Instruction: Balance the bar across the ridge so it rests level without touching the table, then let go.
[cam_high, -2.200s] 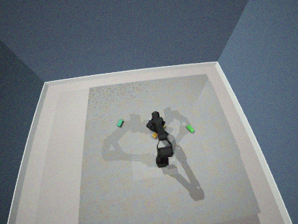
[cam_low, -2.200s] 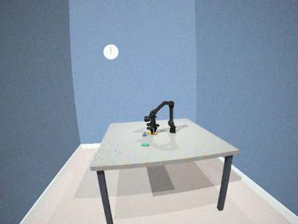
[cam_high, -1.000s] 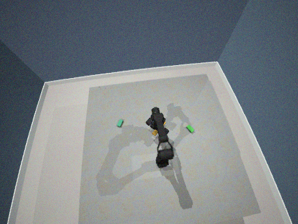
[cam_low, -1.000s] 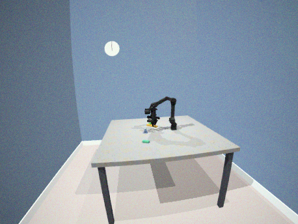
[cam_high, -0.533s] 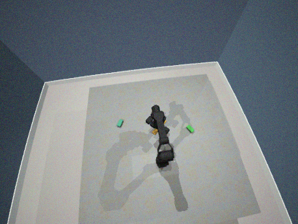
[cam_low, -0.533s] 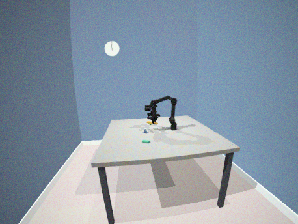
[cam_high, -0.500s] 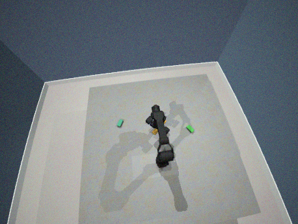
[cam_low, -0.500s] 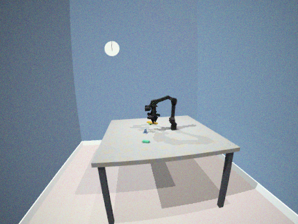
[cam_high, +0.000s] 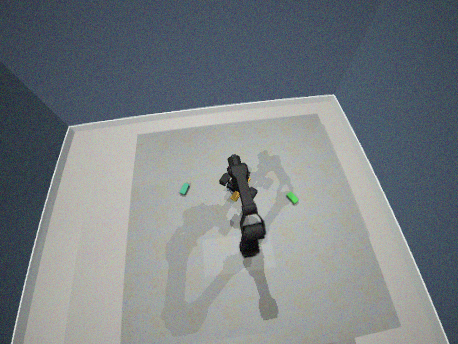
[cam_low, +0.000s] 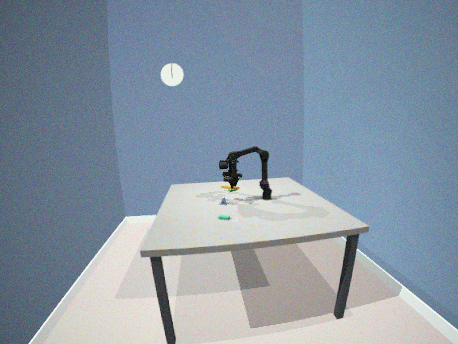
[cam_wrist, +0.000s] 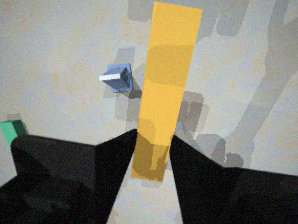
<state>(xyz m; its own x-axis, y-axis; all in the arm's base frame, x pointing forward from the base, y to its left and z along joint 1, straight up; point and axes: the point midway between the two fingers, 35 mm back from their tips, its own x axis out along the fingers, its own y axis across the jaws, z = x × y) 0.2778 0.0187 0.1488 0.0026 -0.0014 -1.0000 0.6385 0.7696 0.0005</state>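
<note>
My gripper tip is now 90 mm above the blue-grey ridge, 80 mm short of it and 20 mm to the right of it. Round my gripper tip: yellow bar 20 mm to the right, 20 mm ahead; then teal block 300 mm to the left, 110 mm below, 110 mm ahead.
</note>
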